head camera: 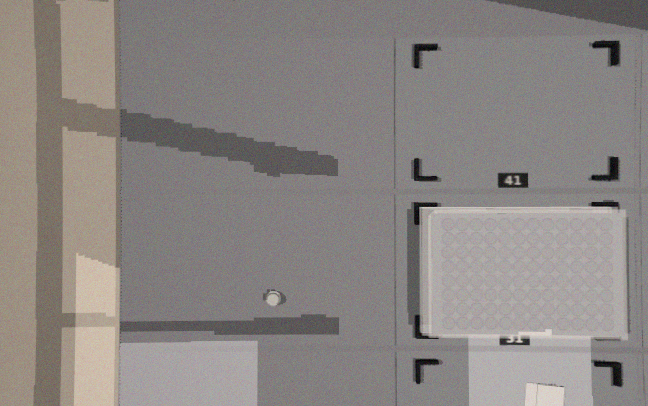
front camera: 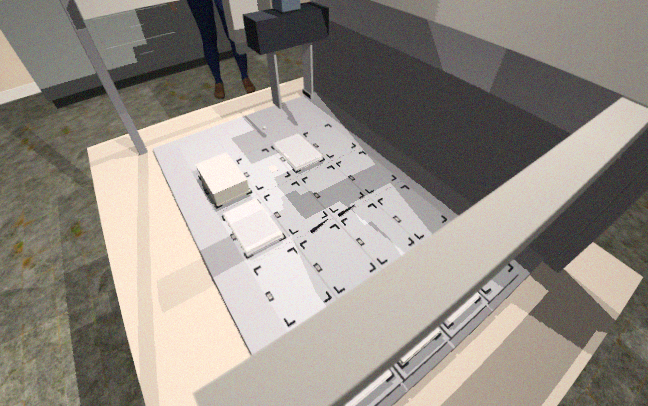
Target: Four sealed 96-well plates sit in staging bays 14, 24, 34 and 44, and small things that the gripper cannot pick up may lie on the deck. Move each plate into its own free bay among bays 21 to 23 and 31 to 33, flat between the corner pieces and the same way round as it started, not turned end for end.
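Places are measured from the robot's base along level axes (x ahead, y left, z up), in metres.
Pixels of known places: gripper, fingertip midpoint: point(front camera: 293, 100); robot's base, origin of the base link: point(front camera: 199, 176).
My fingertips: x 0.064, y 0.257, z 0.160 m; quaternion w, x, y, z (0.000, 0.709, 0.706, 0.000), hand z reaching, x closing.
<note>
Ahead of a thing's pixels: the offset from my fingertips to its top centre.
One sealed white plate @(0.000 m ahead, 0.000 m left, 0.145 m down) point(front camera: 299, 151) point(head camera: 525, 275) sits in bay 31. In the head view it looks level, its left side inside the left corner pieces and its right edge covering much of the right ones. Three more plates, @(0.492 m ahead, 0.000 m left, 0.131 m down) point(front camera: 463, 311) @(0.492 m ahead, 0.107 m right, 0.131 m down) point(front camera: 421, 347) @(0.492 m ahead, 0.214 m right, 0.131 m down) point(front camera: 371, 389) partly hidden by the front beam, sit in staging bays; the staging bay at the far right end shows bare corner pieces. My gripper point(front camera: 293, 101) is open, its two jaws apart with no plate between them, over the far part of the deck beyond bay 31. Its jaws do not show in the head view.
A tall white box @(0.000 m ahead, 0.214 m right, 0.118 m down) point(front camera: 222, 179) stands in bay 11, a lower white labware piece @(0.164 m ahead, 0.214 m right, 0.145 m down) point(front camera: 254, 226) in bay 12. A small white block @(0.018 m ahead, 0.086 m right, 0.159 m down) point(front camera: 272, 168) point(head camera: 545, 395) lies in bay 21. A small round cap @(0.164 m back, 0.019 m right, 0.156 m down) point(front camera: 264, 128) point(head camera: 273, 298) lies beyond the bays. The front beam point(front camera: 425, 260) crosses the view.
</note>
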